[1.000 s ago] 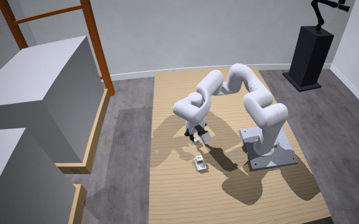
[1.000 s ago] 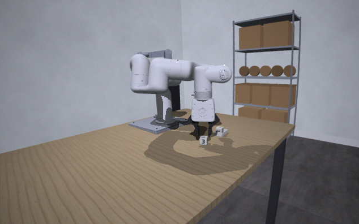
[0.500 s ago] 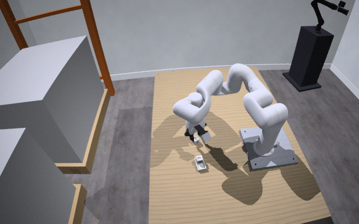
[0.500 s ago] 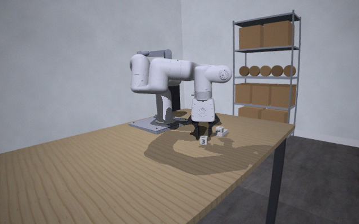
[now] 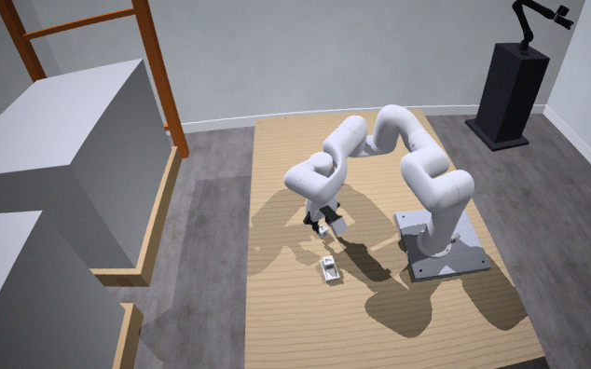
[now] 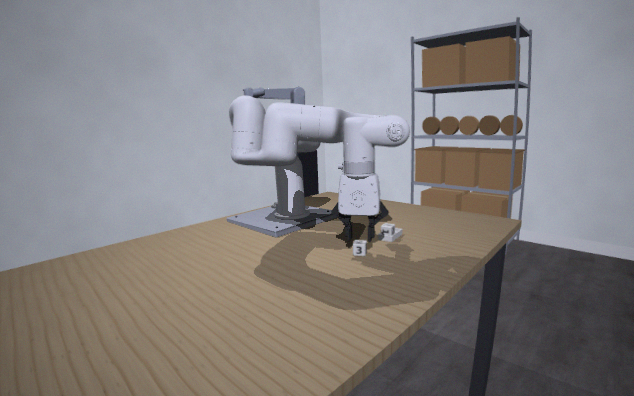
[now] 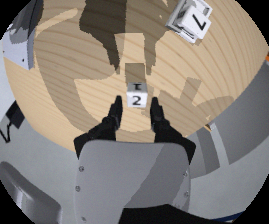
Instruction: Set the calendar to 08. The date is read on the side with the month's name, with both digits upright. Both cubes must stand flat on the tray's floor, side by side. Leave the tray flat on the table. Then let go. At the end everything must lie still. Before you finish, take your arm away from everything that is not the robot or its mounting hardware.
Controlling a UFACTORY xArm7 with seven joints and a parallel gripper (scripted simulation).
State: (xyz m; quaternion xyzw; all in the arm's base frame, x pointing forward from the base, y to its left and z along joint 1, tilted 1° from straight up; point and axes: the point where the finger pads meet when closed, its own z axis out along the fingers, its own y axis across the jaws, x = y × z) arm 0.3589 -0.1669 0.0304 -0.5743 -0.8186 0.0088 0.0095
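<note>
My hand is 4 cm above the white digit cube. From my hand the other things lie so: white tray 2 cm ahead, 16 cm to the left, 5 cm below.
</note>
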